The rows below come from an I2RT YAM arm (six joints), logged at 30 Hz.
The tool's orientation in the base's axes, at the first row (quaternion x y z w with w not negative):
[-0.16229, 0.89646, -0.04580, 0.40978]
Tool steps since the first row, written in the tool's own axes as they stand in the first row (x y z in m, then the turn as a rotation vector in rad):
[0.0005, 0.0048, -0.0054, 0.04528, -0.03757, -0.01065]
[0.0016, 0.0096, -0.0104, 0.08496, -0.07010, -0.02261]
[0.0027, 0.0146, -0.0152, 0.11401, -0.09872, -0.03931]
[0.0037, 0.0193, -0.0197, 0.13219, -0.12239, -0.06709]
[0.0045, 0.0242, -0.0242, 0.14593, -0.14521, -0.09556]
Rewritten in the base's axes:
[-0.0056, 0.0041, 0.0022, -0.02615, -0.05085, -0.01748]
[-0.0112, 0.0080, 0.0036, -0.05113, -0.09517, -0.03116]
[-0.0167, 0.0121, 0.0049, -0.07416, -0.13256, -0.03489]
[-0.0219, 0.0160, 0.0062, -0.10010, -0.16227, -0.02455]
[-0.0270, 0.0201, 0.0075, -0.12406, -0.18975, -0.01074]

